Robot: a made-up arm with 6 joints. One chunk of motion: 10 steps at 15 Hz.
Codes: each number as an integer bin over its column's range. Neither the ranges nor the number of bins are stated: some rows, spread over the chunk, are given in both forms.
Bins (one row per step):
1: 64 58 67 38 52 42
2: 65 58 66 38 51 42
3: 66 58 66 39 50 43
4: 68 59 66 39 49 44
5: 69 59 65 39 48 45
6: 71 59 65 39 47 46
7: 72 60 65 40 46 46
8: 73 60 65 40 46 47
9: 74 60 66 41 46 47
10: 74 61 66 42 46 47
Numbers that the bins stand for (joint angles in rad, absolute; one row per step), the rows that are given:
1: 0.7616 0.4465 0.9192 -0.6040 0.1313 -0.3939
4: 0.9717 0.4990 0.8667 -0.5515 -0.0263 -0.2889
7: 1.1818 0.5515 0.8141 -0.4990 -0.1838 -0.1838
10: 1.2869 0.6040 0.8667 -0.3939 -0.1838 -0.1313
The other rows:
2: 0.8141 0.4465 0.8667 -0.6040 0.0788 -0.3939
3: 0.8667 0.4465 0.8667 -0.5515 0.0263 -0.3414
5: 1.0242 0.4990 0.8141 -0.5515 -0.0788 -0.2364
6: 1.1293 0.4990 0.8141 -0.5515 -0.1313 -0.1838
8: 1.2343 0.5515 0.8141 -0.4990 -0.1838 -0.1313
9: 1.2869 0.5515 0.8667 -0.4465 -0.1838 -0.1313

